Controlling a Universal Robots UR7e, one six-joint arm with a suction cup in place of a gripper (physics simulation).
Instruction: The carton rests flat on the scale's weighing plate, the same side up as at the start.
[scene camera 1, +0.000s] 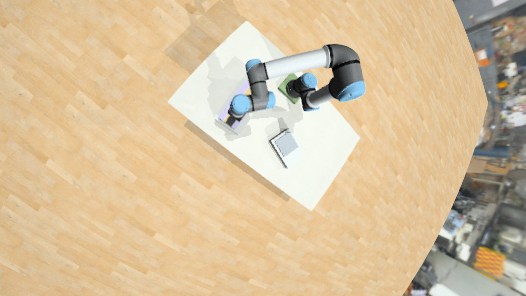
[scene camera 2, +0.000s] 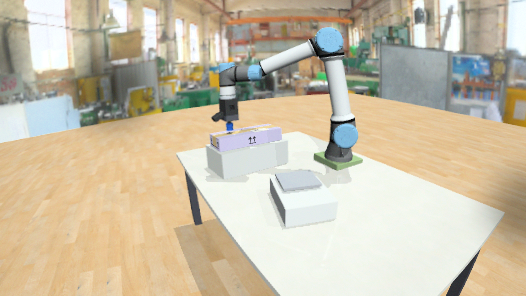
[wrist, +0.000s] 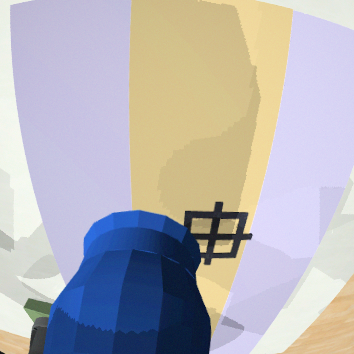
Labels:
A lilac carton (scene camera 2: 222, 141) is 1.24 m from the lens. A scale (scene camera 2: 301, 198): 0.91 m from the lens. The marked spots on the lilac carton and the scale are 0.50 m apart.

